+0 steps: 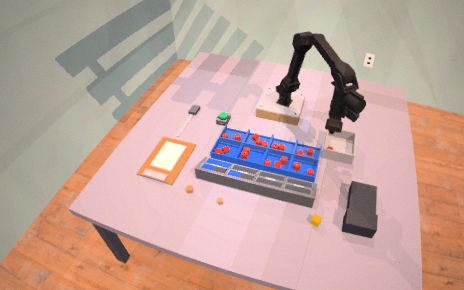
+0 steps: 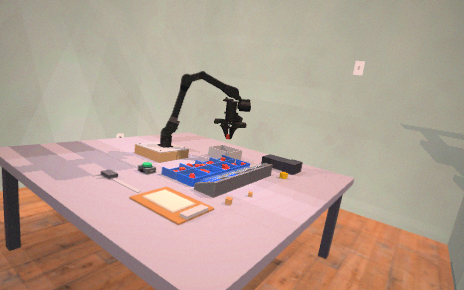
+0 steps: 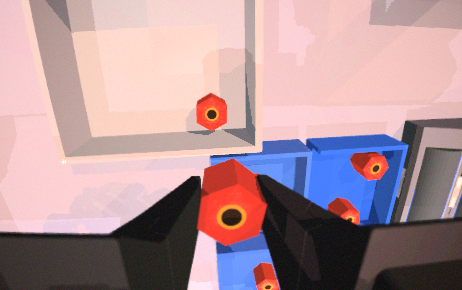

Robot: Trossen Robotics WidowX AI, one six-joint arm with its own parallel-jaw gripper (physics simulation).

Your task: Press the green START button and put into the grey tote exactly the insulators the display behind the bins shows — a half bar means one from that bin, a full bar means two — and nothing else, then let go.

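Observation:
My gripper (image 1: 332,129) (image 2: 228,134) (image 3: 228,184) is shut on a red hexagonal insulator (image 2: 228,137) (image 3: 231,205) and holds it in the air near the grey tote's rim. The grey tote (image 1: 341,156) (image 3: 160,154) has one red insulator (image 1: 330,148) (image 3: 211,114) on its floor. The blue bins (image 1: 218,154) (image 2: 173,175) (image 3: 357,144) hold several red insulators. The display (image 1: 255,188) (image 2: 235,183) shows a full blue bar in the leftmost window, a half blue bar in the second, and no blue bar in the other two. The green START button (image 1: 223,116) (image 2: 147,165) stands left of the bins.
A dark block (image 1: 361,207) (image 2: 282,164) stands right of the display. A yellow cube (image 1: 316,220) (image 2: 283,175) and two small orange cubes (image 1: 189,189) (image 1: 220,201) lie in front of the display. An orange clipboard (image 1: 180,167) (image 2: 150,205) lies left, near a small dark block (image 1: 194,109) (image 2: 109,174).

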